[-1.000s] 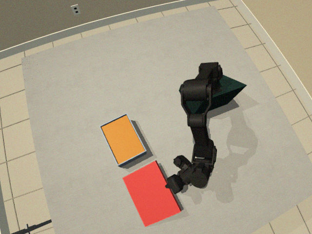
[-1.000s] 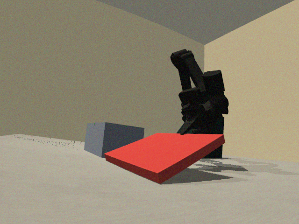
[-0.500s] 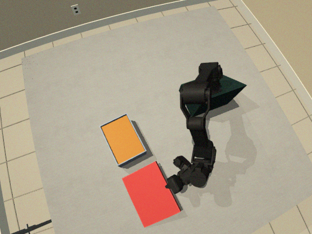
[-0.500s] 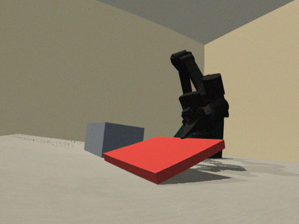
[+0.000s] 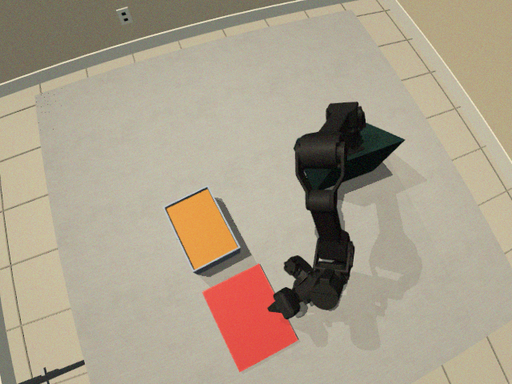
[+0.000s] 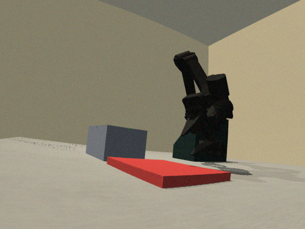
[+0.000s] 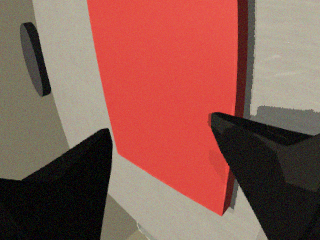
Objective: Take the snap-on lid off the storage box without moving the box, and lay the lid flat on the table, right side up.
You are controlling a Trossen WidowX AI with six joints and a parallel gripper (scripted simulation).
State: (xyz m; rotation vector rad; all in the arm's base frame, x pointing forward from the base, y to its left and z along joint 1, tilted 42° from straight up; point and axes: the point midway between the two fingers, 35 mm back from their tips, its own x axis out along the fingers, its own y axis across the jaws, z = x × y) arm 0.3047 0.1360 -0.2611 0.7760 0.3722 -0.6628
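My gripper tip is now 7 cm short of the red lid and 4 cm above it. The rest, counted from my gripper tip: grey-blue storage box 26 cm to the right, 9 cm ahead, 2 cm below.
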